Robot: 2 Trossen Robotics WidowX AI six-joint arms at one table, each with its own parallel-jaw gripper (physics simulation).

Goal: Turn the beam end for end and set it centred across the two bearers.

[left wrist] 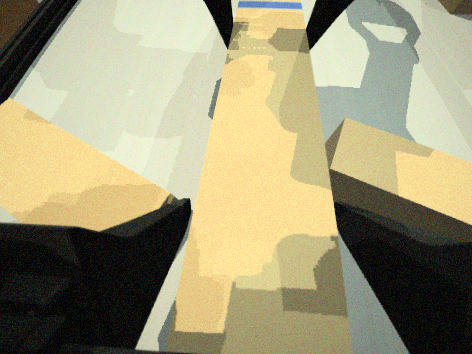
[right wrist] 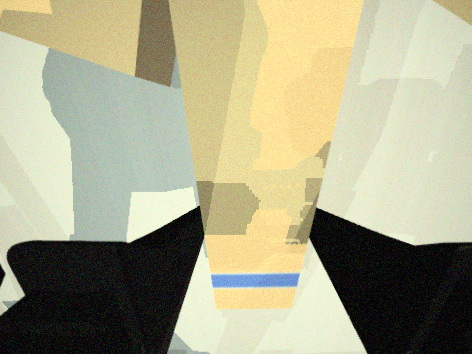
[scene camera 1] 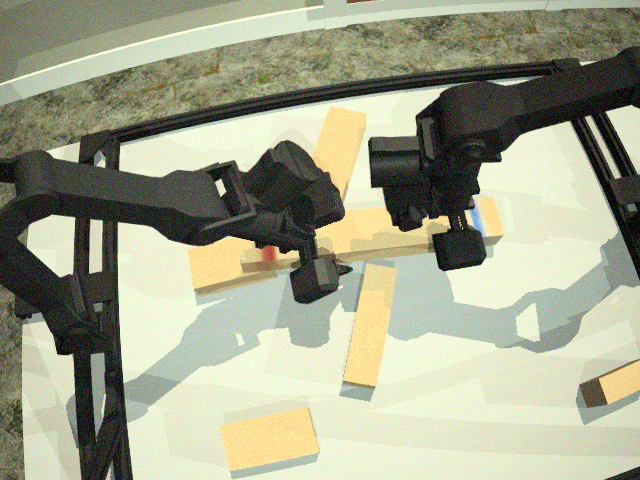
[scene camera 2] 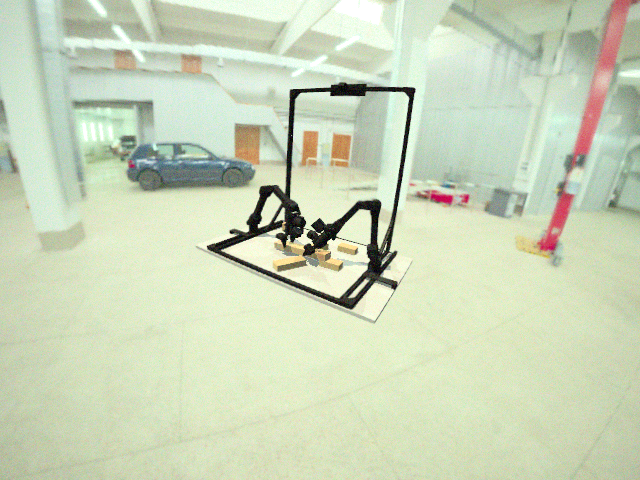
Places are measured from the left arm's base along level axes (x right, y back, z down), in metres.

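Pixels of known places: left gripper, fingertip midpoint: [left wrist: 261, 206] [scene camera 1: 343, 241]; right gripper, fingertip midpoint: [left wrist: 266, 50] [right wrist: 254, 211] [scene camera 1: 441, 226] [scene camera 2: 288, 245]; left arm's base, origin of the base link: [scene camera 1: 93, 333] [scene camera 2: 373, 270]; right arm's base, origin of the base link: [scene camera 2: 253, 232].
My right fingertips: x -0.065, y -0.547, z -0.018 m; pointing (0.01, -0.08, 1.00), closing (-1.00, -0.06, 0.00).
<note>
For each thing: its top centre in the pictures, then the offset to it from my right fingertips.
- long wooden beam, middle of its top: [left wrist: 271, 96] [scene camera 1: 376, 222] [scene camera 2: 301, 244] dx -0.004, dy +0.102, dz -0.043 m
- wide block, middle of its top: [scene camera 1: 268, 439] [scene camera 2: 348, 246] dx +0.253, dy +0.296, dz -0.001 m
The long wooden beam [scene camera 1: 366, 230] [left wrist: 259, 175] [right wrist: 298, 88] runs left to right across the table's middle. Its red-striped end [scene camera 1: 270, 253] is on the left and its blue-striped end [scene camera 1: 477, 221] [right wrist: 256, 280] [left wrist: 270, 4] on the right. My right gripper [scene camera 1: 457, 225] [right wrist: 254, 211] is shut on the beam just inside the blue stripe. My left gripper [scene camera 1: 309, 254] [left wrist: 261, 206] is open and straddles the beam near the red end, with its fingers clear of the sides. Two narrow wooden blocks lie near the beam: one behind it [scene camera 1: 339, 143] and one in front of it [scene camera 1: 370, 329] [left wrist: 368, 161]. Scene camera 2 shows it all very small.
A wide wooden block [scene camera 1: 215, 264] [left wrist: 101, 186] lies under the beam's red end at the left. Another wide block [scene camera 1: 270, 438] lies near the front edge. A black frame [scene camera 1: 109, 381] borders the table at the left and back.
</note>
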